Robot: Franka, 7 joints.
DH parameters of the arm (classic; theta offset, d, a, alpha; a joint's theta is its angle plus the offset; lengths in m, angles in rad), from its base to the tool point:
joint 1: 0 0.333 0 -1.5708
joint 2: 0 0 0 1.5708
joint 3: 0 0.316 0.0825 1.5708
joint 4: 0 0 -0.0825 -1.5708
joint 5: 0 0.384 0 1.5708
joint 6: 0 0 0.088 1.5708
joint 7: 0 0.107 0 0
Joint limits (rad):
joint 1: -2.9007..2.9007
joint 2: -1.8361..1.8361
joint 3: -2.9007..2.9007
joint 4: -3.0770..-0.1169
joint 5: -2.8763..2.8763
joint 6: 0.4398..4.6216
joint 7: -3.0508..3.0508
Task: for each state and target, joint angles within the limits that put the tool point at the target. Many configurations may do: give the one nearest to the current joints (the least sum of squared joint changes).
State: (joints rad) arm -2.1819 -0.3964 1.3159 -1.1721 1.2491 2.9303 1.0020
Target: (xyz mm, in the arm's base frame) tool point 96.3 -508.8 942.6
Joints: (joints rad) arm -2.3680 0.0282 1.1230 -1.1493 1.2350 2.8961 1.0020
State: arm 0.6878 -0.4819 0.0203 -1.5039 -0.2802 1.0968 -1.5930
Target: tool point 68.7 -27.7 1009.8
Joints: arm 0.6586 -0.7545 -0.0442 -1.1286 -0.3349 1.2672 -1.5930
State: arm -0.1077 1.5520 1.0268 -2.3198 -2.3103 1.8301 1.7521
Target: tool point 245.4 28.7 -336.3
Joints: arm -0.2953 1.8361 0.2645 -1.6933 -2.3499 1.8254 1.7521
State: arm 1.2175 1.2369 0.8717 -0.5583 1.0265 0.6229 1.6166
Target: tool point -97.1 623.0 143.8
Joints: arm 1.2598 1.6026 0.7009 -0.7493 0.9292 0.5791 1.6166
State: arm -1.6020 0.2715 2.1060 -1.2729 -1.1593 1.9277 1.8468
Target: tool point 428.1 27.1 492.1
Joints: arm -1.8417 0.5811 2.2465 -2.1967 -0.8547 1.3443 1.8468
